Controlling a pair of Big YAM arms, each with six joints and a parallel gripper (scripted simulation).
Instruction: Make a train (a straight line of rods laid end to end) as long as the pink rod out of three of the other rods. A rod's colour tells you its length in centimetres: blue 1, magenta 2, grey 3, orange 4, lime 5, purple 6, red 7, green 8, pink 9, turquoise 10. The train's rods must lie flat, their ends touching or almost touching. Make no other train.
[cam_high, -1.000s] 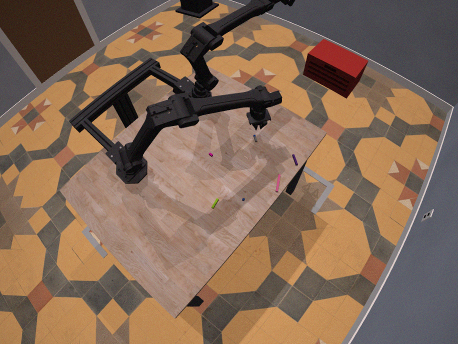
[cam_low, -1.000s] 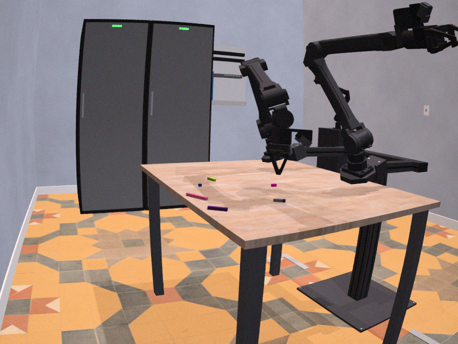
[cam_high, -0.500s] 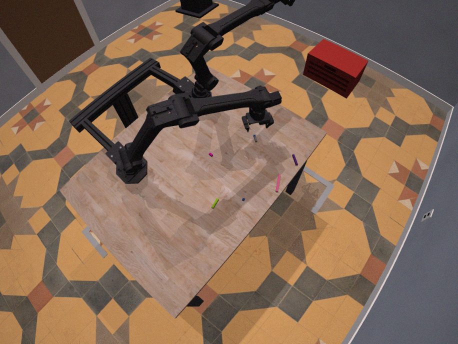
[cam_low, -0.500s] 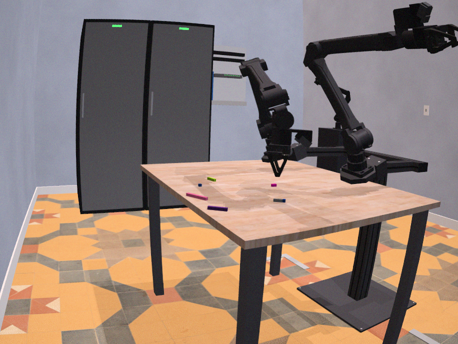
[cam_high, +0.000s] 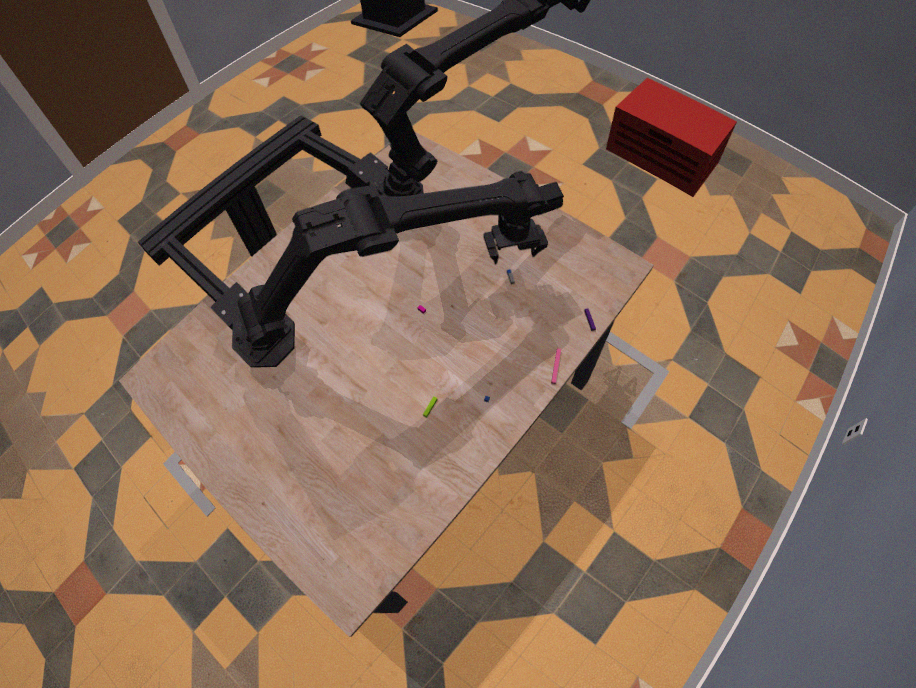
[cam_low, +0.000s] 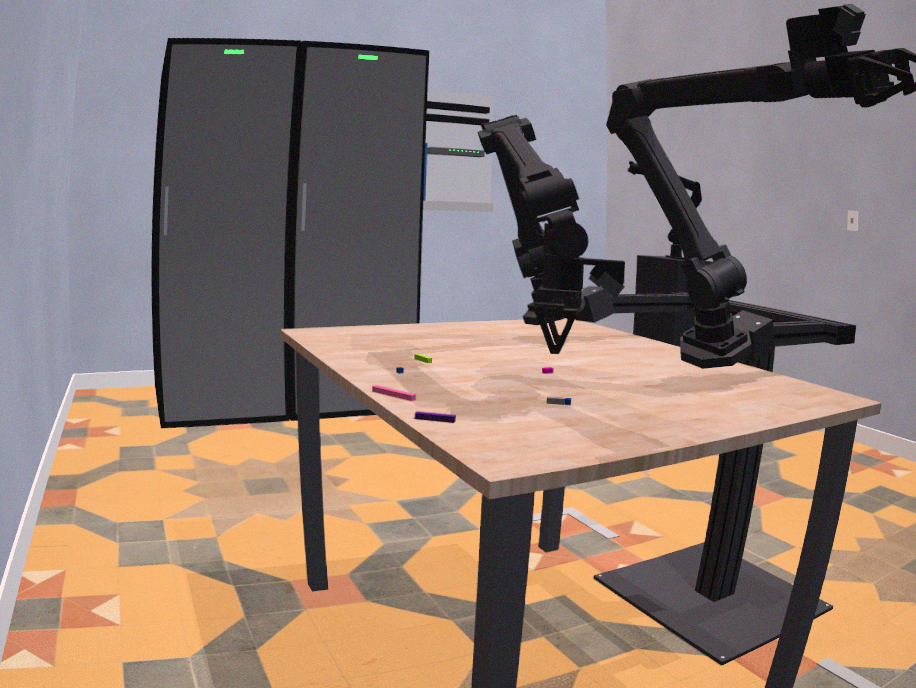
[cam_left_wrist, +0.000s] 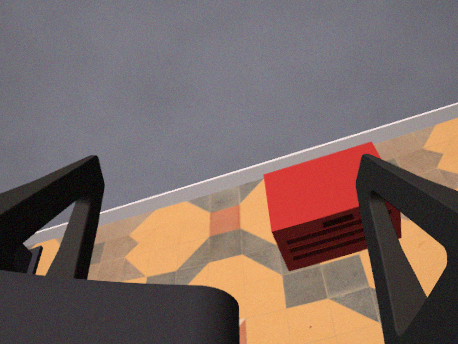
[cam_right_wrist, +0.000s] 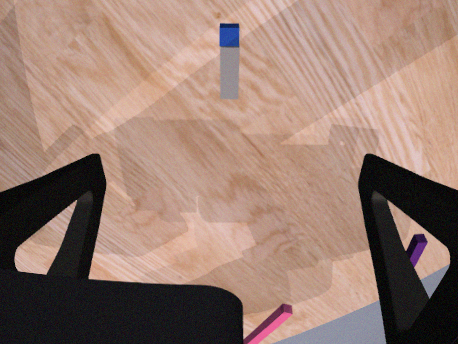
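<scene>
Now: the lime rod 400 mm to the right of my right hand, 100 mm below it and 30 mm ahead of it. The rest, counted from my right hand: grey rod (100 mm below).
</scene>
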